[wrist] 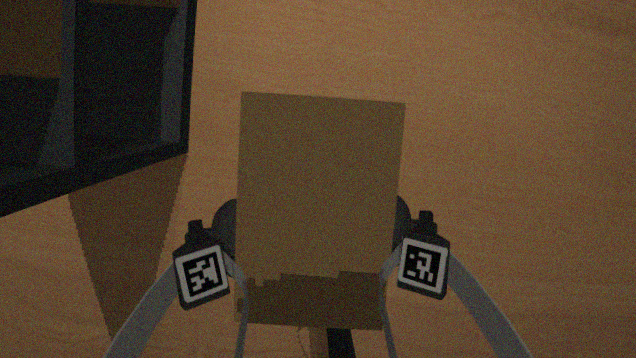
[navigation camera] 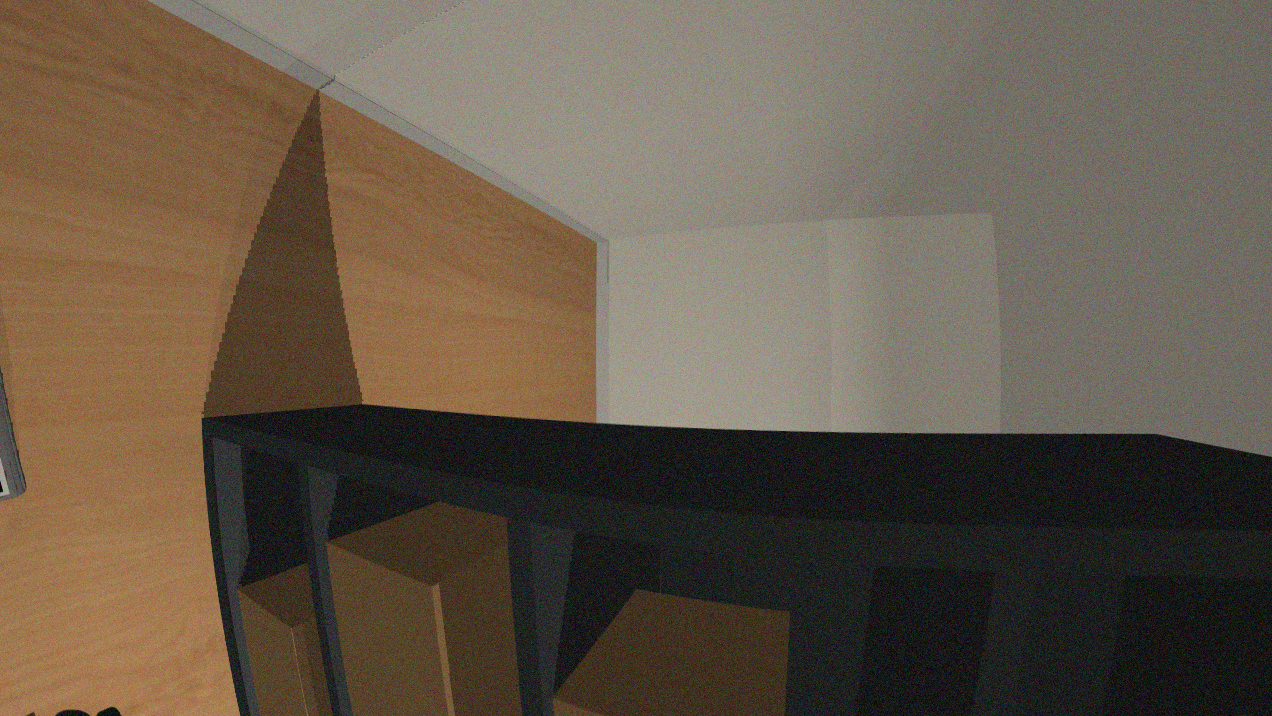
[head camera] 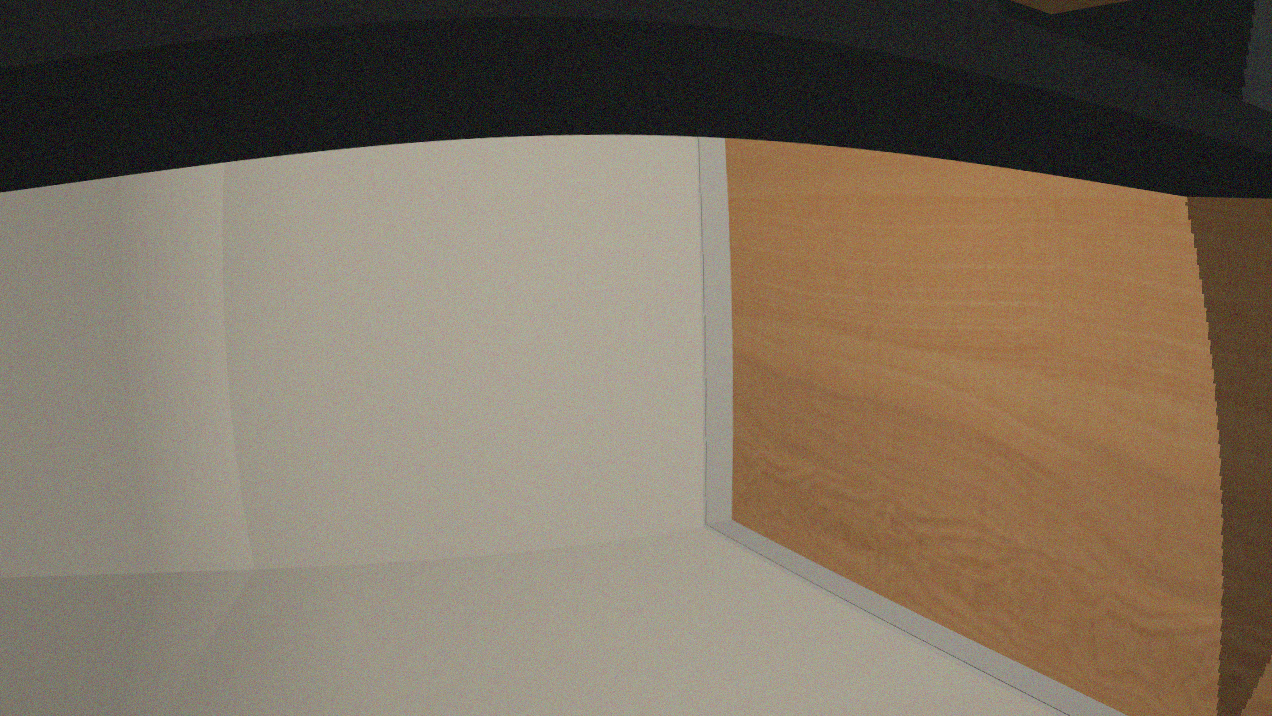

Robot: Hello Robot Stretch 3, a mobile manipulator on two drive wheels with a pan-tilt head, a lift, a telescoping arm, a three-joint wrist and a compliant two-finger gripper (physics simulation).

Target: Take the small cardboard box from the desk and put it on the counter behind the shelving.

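Frame: origin at the robot's base, x left, y ahead, z down, level; metres.
Seen in the pictures: gripper, fingertip midpoint: (wrist: 310, 222).
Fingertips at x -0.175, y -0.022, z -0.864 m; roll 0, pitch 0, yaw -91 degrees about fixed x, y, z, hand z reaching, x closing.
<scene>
A point is followed by its place in that frame.
The small cardboard box (wrist: 320, 175) @(x -0.211, y -0.026, z -0.918 m) is upright in the middle of the wrist view, pinched between the two fingertips. My gripper (wrist: 310, 222) @(x -0.175, y -0.022, z -0.864 m) is shut on it, one dark pad against each side. The box's lower part lies in shadow. Black shelving (head camera: 534, 80) @(x -0.140, y 0.510, z -1.162 m) (navigation camera: 712, 471) @(x -0.137, y 0.492, z -1.156 m) (wrist: 189, 75) @(x -0.353, y 0.329, z -0.023 m) crosses the top of the head view, the bottom of the navigation view and the upper left of the wrist view. In the wrist view it is to the left of the box, with a gap between them. I cannot make out the desk or the counter in these views.
Larger cardboard boxes (navigation camera: 391, 622) @(x -0.390, y 0.345, z -0.699 m) (navigation camera: 703, 649) @(x -0.421, y 0.501, z -1.144 m) stand inside the shelving. Wood-grain floor (head camera: 934, 355) @(x 0.080, y 1.591, z -0.001 m) (navigation camera: 106, 266) @(x 0.230, y 0.217, z -0.001 m) (wrist: 500, 125) @(x -0.194, y -0.646, z -0.001 m) runs beside it. Pale walls (head camera: 462, 355) @(x 0.014, y 2.554, z -0.777 m) (navigation camera: 712, 329) @(x -0.055, y 2.544, z -0.780 m) with a grey skirting strip (head camera: 718, 355) @(x 0.068, y 2.546, z -0.046 m) (navigation camera: 462, 156) @(x 0.726, y 1.262, z -0.070 m) border the floor. A grey-edged object (navigation camera: 10, 462) @(x -0.111, y 0.037, z -0.157 m) is cut off at the left.
</scene>
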